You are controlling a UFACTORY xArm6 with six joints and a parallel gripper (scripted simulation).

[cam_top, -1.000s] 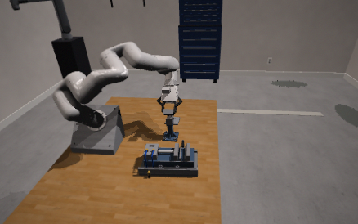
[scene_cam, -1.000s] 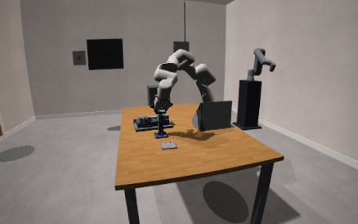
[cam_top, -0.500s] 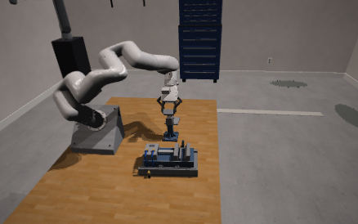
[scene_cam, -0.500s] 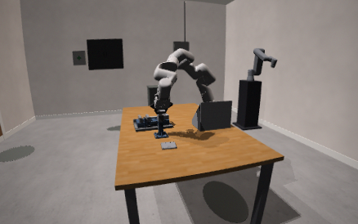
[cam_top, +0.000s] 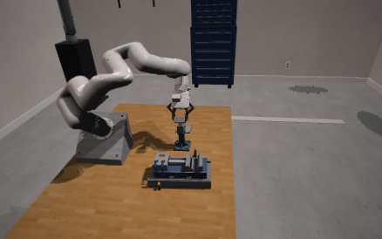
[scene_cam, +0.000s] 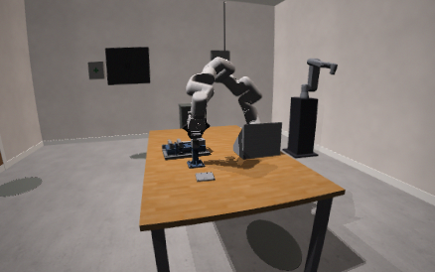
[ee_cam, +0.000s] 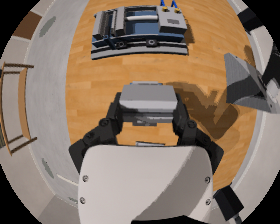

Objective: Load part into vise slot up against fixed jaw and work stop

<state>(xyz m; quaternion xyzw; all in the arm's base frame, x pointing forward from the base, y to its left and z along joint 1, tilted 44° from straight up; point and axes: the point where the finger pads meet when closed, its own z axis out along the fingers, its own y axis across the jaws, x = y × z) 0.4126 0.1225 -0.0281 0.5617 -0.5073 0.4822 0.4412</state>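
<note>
Now: the part right at my hand. Also, from my hand: air cylinder 24 cm to the right, 11 cm below, 5 cm behind; air cylinder rod 23 cm to the right, 11 cm below, 3 cm ahead.
</note>
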